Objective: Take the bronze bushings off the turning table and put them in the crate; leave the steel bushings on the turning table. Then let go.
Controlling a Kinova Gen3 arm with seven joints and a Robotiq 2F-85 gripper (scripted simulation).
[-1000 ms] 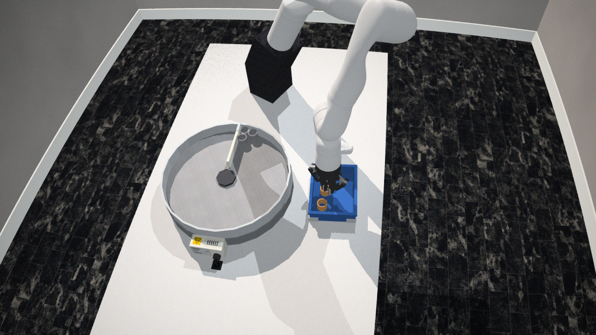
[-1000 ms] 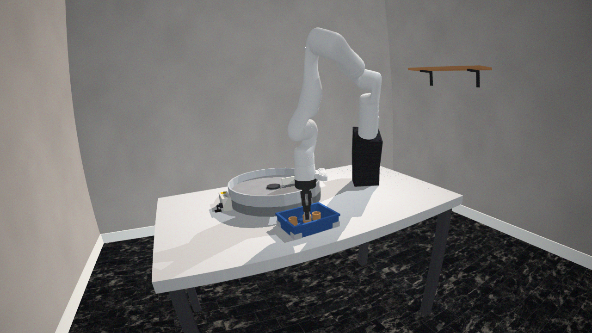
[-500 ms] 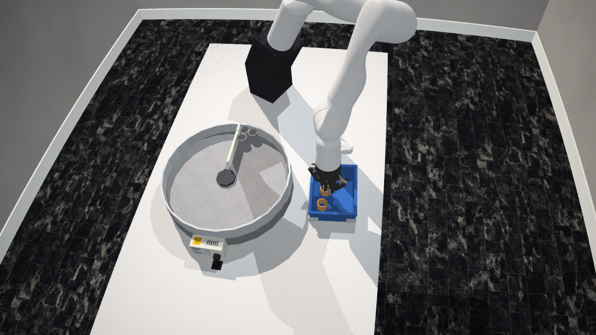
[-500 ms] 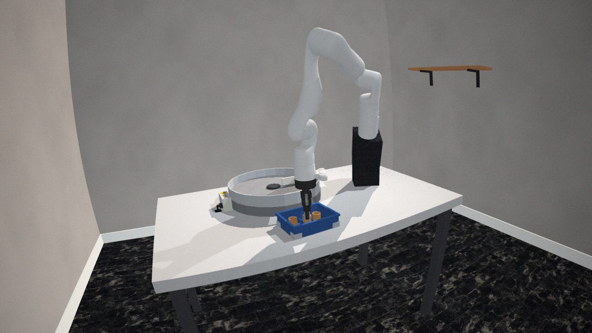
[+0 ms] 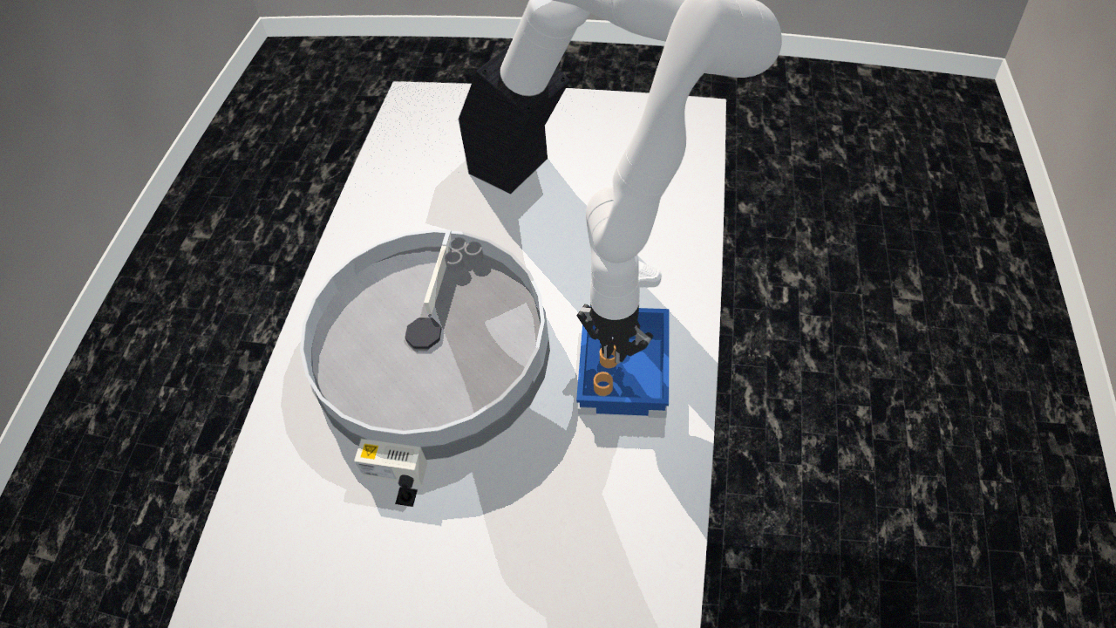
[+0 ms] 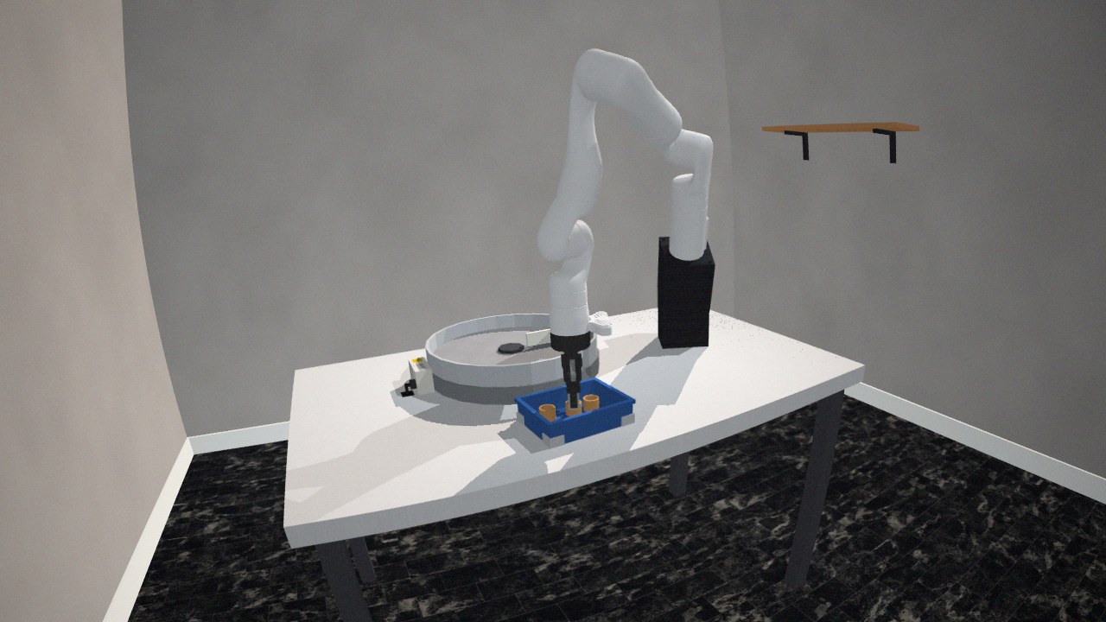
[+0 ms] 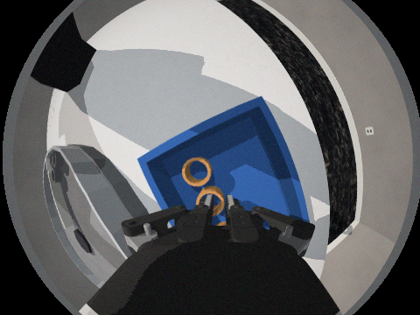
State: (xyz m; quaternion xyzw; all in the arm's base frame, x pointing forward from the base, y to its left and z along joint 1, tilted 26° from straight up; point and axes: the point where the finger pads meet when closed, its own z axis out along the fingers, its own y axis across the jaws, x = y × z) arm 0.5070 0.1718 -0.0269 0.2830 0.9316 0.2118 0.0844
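The blue crate is 10 mm ahead of my hand, 20 mm to the left of it and 20 mm below it. From my hand the other things lie so: grey turning table (30 mm behind, 330 mm to the right, 10 mm above).
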